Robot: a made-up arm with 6 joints.
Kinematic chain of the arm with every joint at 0, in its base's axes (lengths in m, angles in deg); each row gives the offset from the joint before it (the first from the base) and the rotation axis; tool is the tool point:
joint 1: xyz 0 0 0.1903 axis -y
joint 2: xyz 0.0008 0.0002 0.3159 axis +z
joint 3: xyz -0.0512 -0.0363 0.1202 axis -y
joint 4: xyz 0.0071 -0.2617 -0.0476 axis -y
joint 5: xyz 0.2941 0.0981 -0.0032 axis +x
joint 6: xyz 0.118 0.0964 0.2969 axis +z
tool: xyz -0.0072 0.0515 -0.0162
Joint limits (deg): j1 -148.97..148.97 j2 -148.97..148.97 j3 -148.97..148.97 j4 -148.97..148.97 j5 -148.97..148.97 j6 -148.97..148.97
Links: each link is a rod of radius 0.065 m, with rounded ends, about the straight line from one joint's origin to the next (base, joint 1, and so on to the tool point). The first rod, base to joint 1, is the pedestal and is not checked.
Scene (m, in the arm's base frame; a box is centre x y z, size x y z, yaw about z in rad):
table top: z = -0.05
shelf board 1: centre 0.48 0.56 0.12 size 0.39 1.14 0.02 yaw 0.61
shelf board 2: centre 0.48 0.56 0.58 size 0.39 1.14 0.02 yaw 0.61
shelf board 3: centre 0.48 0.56 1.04 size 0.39 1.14 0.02 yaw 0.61
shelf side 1: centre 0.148 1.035 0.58 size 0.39 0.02 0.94 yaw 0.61
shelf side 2: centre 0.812 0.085 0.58 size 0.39 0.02 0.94 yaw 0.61
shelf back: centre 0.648 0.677 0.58 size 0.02 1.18 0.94 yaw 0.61
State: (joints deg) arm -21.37 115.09 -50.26 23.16 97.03 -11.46
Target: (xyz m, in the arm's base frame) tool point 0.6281 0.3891 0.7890
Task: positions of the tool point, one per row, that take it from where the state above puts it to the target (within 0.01 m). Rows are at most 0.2 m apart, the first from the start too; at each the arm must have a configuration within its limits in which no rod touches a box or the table.
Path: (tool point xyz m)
1: 0.3315 0.4897 0.4226
2: 0.2481 0.4552 0.4392
3: 0.1739 0.4024 0.4147
4: 0.1247 0.3236 0.3655
5: 0.1643 0.3586 0.4758
6: 0.2101 0.3504 0.5842
7: 0.2556 0.3077 0.6764
8: 0.2947 0.2446 0.7446
9: 0.3236 0.1762 0.7889
10: 0.3565 0.3267 0.8039
11: 0.3961 0.4052 0.8268
12: 0.4842 0.4172 0.8382
13: 0.6281 0.3891 0.7890

